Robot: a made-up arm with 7 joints. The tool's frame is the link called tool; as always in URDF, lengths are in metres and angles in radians. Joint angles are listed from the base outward. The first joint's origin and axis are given. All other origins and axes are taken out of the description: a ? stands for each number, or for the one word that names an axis. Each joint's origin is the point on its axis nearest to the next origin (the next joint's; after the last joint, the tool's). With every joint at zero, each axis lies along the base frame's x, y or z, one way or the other. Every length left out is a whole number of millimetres.
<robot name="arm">
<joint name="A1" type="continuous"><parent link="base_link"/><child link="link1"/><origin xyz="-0.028 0.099 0.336" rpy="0 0 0"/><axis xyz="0 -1 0"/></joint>
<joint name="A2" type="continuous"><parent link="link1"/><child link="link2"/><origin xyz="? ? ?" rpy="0 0 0"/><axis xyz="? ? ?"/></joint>
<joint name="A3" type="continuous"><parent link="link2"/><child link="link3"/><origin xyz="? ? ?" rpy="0 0 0"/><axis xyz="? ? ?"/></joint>
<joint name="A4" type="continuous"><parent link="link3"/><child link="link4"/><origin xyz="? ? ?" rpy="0 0 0"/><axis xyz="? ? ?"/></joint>
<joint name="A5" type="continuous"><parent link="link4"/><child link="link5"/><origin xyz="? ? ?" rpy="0 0 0"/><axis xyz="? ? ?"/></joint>
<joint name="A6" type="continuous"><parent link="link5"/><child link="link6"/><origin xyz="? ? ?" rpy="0 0 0"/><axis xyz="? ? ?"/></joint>
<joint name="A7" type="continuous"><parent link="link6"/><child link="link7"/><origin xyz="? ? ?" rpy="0 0 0"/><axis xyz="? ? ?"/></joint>
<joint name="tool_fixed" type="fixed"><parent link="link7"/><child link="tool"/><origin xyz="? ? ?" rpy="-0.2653 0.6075 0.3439"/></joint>
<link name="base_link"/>
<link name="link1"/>
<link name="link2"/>
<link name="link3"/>
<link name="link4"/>
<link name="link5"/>
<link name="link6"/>
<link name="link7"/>
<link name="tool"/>
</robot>
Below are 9 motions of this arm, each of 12 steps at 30 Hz.
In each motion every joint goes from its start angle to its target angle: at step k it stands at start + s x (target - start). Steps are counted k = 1, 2, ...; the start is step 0. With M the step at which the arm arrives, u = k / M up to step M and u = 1 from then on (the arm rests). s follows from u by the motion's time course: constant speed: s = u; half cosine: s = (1 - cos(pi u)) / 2; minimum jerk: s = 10 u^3 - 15 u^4 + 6 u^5.
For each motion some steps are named. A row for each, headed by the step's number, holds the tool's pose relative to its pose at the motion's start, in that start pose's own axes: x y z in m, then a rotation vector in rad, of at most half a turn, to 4 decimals.
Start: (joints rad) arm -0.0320 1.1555 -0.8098 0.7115 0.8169 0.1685 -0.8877
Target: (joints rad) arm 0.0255 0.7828 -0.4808 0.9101 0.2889 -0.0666 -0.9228
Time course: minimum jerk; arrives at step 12
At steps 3, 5, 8, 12:
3: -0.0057 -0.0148 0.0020 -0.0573 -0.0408 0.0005
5: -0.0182 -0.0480 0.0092 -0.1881 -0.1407 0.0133
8: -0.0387 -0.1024 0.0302 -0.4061 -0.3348 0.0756
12: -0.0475 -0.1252 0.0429 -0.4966 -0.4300 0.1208

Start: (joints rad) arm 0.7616 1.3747 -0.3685 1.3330 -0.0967 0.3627 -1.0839
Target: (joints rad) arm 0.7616 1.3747 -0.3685 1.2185 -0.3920 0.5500 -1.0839
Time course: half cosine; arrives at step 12
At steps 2, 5, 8, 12:
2: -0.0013 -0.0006 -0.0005 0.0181 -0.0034 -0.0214
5: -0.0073 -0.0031 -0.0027 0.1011 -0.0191 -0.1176
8: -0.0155 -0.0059 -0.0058 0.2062 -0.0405 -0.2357
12: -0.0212 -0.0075 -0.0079 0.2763 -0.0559 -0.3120

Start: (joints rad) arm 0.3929 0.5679 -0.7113 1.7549 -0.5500 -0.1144 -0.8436
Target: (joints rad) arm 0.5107 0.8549 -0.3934 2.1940 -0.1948 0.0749 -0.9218
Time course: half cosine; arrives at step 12
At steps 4, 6, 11, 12:
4: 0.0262 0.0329 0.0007 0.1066 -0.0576 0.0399
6: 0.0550 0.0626 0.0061 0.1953 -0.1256 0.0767
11: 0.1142 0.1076 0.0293 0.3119 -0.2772 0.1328
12: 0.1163 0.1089 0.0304 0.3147 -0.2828 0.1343

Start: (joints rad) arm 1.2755 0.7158 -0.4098 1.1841 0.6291 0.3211 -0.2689
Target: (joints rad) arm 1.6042 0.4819 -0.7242 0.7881 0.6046 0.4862 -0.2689
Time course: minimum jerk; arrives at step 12
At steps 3, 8, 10, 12:
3: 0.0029 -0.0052 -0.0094 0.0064 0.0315 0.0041
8: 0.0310 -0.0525 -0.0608 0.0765 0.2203 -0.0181
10: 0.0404 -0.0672 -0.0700 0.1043 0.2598 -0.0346
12: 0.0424 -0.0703 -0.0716 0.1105 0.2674 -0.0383

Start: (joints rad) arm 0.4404 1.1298 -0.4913 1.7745 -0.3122 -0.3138 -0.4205
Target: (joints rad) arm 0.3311 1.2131 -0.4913 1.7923 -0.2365 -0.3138 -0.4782
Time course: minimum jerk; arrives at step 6
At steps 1, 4, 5, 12:
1: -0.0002 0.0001 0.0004 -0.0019 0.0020 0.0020
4: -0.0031 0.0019 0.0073 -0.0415 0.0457 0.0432
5: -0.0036 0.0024 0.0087 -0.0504 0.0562 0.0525
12: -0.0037 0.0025 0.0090 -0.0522 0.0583 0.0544

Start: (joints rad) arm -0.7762 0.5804 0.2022 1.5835 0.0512 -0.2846 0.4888
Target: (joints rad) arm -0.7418 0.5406 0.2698 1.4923 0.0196 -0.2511 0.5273
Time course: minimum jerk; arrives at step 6
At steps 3, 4, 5, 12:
3: -0.0071 0.0021 -0.0015 0.0214 0.0242 0.0468
4: -0.0113 0.0032 -0.0025 0.0321 0.0376 0.0753
5: -0.0139 0.0037 -0.0032 0.0380 0.0455 0.0928
12: -0.0144 0.0038 -0.0033 0.0391 0.0471 0.0964

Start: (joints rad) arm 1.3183 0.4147 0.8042 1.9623 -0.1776 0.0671 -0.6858
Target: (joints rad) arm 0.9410 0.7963 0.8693 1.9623 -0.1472 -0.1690 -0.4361
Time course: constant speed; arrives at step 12
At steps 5, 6, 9, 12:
5: 0.0309 0.0204 -0.0155 -0.1992 -0.0678 -0.2254
6: 0.0374 0.0228 -0.0189 -0.2421 -0.0787 -0.2707
9: 0.0570 0.0265 -0.0294 -0.3763 -0.1069 -0.4062
12: 0.0758 0.0249 -0.0403 -0.5186 -0.1286 -0.5401

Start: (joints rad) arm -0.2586 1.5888 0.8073 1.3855 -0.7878 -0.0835 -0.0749
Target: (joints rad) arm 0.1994 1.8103 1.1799 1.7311 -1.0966 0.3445 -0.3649
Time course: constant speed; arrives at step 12
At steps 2, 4, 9, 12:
2: 0.0006 0.0319 0.0098 0.2298 0.0158 0.0752
4: -0.0010 0.0624 0.0232 0.4639 0.0356 0.1501
9: -0.0133 0.1289 0.0711 1.0669 0.1022 0.3311
12: -0.0246 0.1601 0.1082 1.4402 0.1533 0.4314

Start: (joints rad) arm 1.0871 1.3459 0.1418 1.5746 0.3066 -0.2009 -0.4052
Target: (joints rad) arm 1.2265 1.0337 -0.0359 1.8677 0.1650 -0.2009 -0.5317
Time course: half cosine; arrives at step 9
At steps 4, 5, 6, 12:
4: -0.0210 -0.0357 -0.0015 -0.0703 -0.0995 0.0750
5: -0.0275 -0.0514 -0.0018 -0.0992 -0.1477 0.1097
6: -0.0323 -0.0663 -0.0018 -0.1258 -0.1964 0.1440
12: -0.0374 -0.0893 -0.0012 -0.1651 -0.2768 0.1998

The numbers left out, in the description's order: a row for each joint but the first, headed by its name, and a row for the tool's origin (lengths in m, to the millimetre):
A2: xyz 0.025 0 0.02, axis 1 0 0
A3: xyz 0 0.028 -0.294, axis 0 0 1
A4: xyz -0.016 0.043 0, axis 0 -1 0
A5: xyz -0.028 0 -0.176, axis 0 0 1
A6: xyz 0.02 0.02 0, axis 0 1 0
A7: xyz 0.018 0 -0.008, axis -1 0 0
tool: xyz 0 0.01 0.015

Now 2 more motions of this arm.
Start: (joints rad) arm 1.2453 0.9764 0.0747 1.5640 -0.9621 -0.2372 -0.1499
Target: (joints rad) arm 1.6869 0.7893 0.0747 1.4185 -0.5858 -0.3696 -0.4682
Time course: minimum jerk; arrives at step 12
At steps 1, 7, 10, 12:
1: 0.0000 0.0001 -0.0001 0.0017 -0.0014 0.0039
7: 0.0053 0.0192 -0.0207 0.2510 -0.2064 0.5077
10: 0.0103 0.0300 -0.0317 0.3836 -0.3199 0.7500
12: 0.0109 0.0313 -0.0330 0.3990 -0.3334 0.7777

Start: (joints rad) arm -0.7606 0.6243 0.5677 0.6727 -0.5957 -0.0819 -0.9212
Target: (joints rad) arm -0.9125 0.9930 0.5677 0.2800 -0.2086 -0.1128 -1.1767
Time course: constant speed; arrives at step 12
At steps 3, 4, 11, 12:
3: 0.0024 0.0330 -0.0210 0.1149 0.0336 0.0174
4: 0.0041 0.0444 -0.0273 0.1558 0.0430 0.0241
11: 0.0273 0.1270 -0.0614 0.4737 0.0793 0.0844
12: 0.0323 0.1390 -0.0646 0.5229 0.0799 0.0952

